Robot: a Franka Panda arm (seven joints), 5 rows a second.
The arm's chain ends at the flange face. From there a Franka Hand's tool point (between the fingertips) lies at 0.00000 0.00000 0.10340 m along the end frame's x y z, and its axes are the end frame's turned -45 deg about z.
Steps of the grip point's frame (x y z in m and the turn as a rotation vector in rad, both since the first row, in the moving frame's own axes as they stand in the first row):
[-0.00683 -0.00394 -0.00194 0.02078 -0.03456 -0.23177]
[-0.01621 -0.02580 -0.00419 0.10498 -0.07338 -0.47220]
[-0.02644 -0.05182 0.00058 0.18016 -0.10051 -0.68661]
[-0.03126 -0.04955 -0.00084 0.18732 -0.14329 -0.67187]
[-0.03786 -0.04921 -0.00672 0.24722 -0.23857 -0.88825]
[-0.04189 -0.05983 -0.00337 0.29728 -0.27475 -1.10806]
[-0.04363 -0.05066 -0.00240 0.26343 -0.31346 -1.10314]
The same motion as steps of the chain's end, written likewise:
[-0.00372 0.00058 -0.00186 -0.00974 -0.03913 -0.23177]
[-0.01664 -0.00758 -0.00336 0.02234 -0.12612 -0.47220]
[-0.03462 -0.01936 0.00269 0.05632 -0.19846 -0.68661]
[-0.03392 -0.01776 0.00192 0.03113 -0.23378 -0.67187]
[-0.03092 -0.02210 -0.00107 0.00612 -0.34351 -0.88825]
[-0.03834 -0.03200 0.00416 0.01593 -0.40449 -1.10806]
[-0.03537 -0.02854 0.00531 -0.03538 -0.40792 -1.10314]

